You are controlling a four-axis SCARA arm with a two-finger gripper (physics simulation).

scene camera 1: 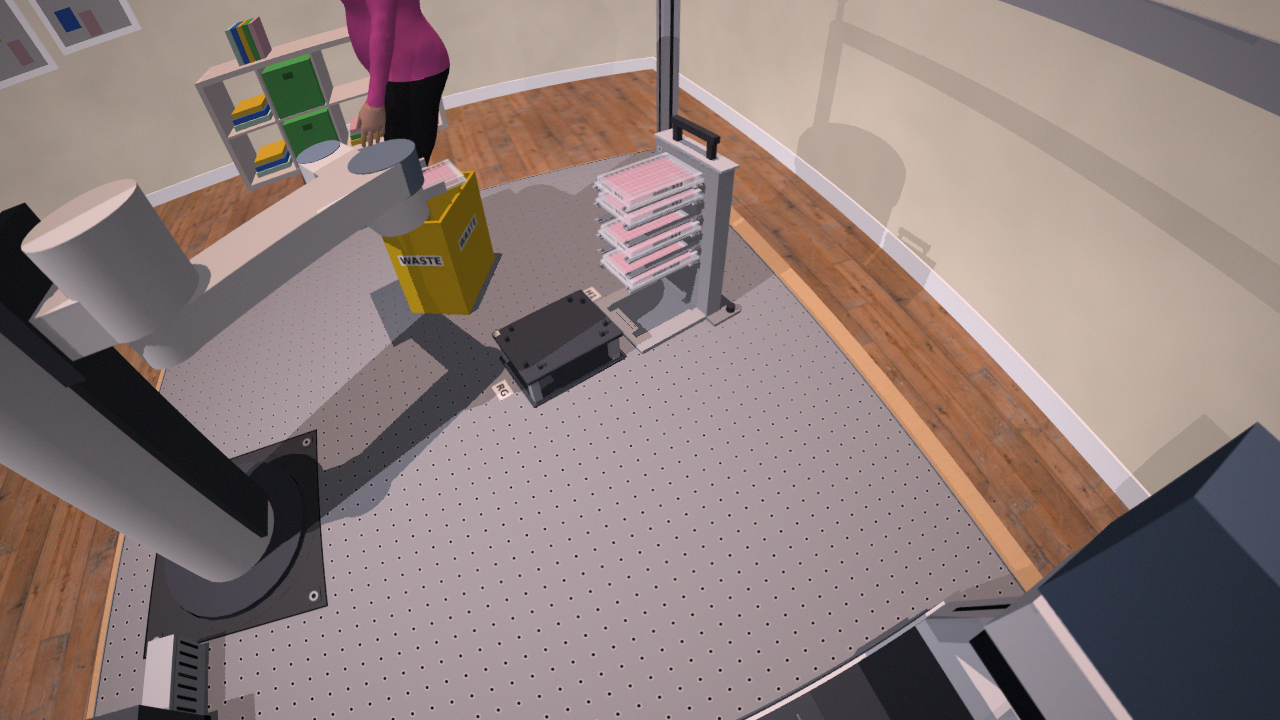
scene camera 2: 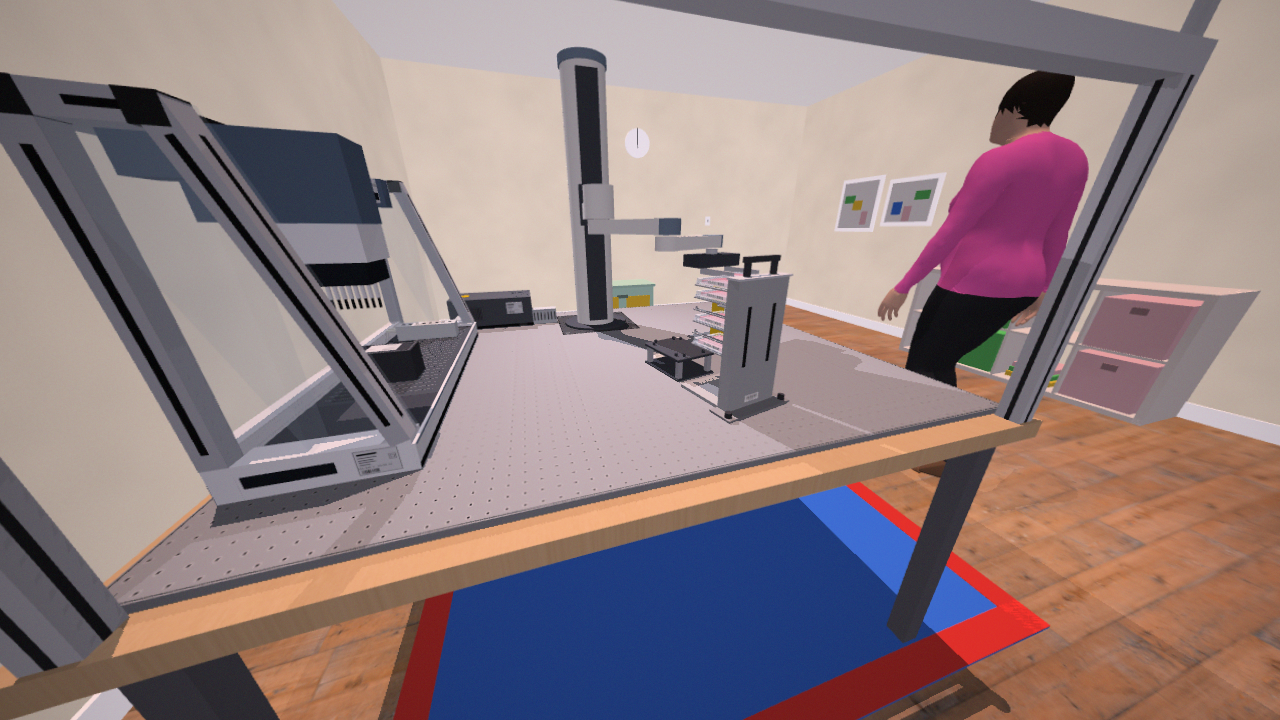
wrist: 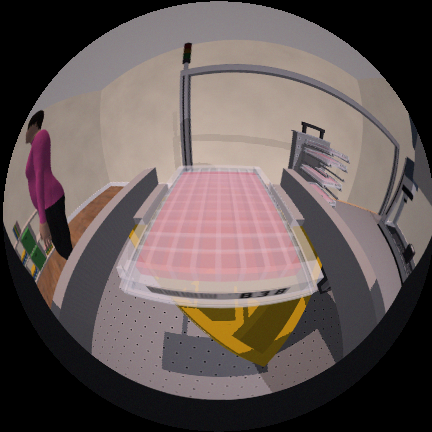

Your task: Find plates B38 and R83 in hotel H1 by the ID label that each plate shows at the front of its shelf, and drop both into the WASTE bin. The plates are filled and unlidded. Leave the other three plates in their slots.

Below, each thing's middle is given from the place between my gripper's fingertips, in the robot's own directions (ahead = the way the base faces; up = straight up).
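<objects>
Dark box (scene camera 2: 494, 303): my gripper 18 cm above it, 58 cm past it, 80 cm to the left of it.
</objects>
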